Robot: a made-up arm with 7 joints.
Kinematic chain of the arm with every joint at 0, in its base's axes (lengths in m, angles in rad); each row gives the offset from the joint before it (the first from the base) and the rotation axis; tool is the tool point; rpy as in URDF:
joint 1: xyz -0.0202 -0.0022 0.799 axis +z
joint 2: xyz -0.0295 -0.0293 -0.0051 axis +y
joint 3: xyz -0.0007 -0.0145 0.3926 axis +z
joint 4: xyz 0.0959 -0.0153 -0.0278 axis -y
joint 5: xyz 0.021 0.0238 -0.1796 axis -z
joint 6: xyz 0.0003 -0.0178 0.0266 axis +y
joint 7: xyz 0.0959 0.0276 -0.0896 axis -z
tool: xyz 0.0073 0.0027 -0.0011 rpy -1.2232 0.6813 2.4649
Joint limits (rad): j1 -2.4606..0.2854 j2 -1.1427..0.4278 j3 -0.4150..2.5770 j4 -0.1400..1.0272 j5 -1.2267..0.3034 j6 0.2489..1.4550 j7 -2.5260..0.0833
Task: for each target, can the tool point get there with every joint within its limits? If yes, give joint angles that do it. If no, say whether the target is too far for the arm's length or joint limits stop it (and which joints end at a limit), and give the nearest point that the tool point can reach.
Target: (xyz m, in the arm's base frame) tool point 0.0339 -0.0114 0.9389
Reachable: yes | joints -1.8768 -0.7375 0.7244 0.3525 -0.3864 1.3263 -0.1995
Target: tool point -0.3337 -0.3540 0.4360
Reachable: no: joint limits stop it (at a limit: joint 1, joint 2, joint 3, joint 5, joint 6) | nearest point -0.3415 -0.0525 0.6006 | short by 0.344 m
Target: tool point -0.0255 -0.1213 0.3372
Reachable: no: joint limits stop it (at a limit: joint 1, joint 2, joint 3, joint 7) | nearest point -0.2296 -0.0716 0.6484 | short by 0.375 m
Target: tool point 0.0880 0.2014 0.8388
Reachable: yes | joints -1.1315 -0.9186 1.5506 0.3910 -0.6458 0.6568 -1.4252
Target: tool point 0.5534 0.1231 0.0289
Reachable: no: too far | nearest point 0.3732 0.1736 0.6012 | short by 0.602 m
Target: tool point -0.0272 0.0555 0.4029
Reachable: no: joint limits stop it (at a limit: joint 2, joint 3, joint 7) | nearest point -0.0466 0.2155 0.6429 | short by 0.289 m
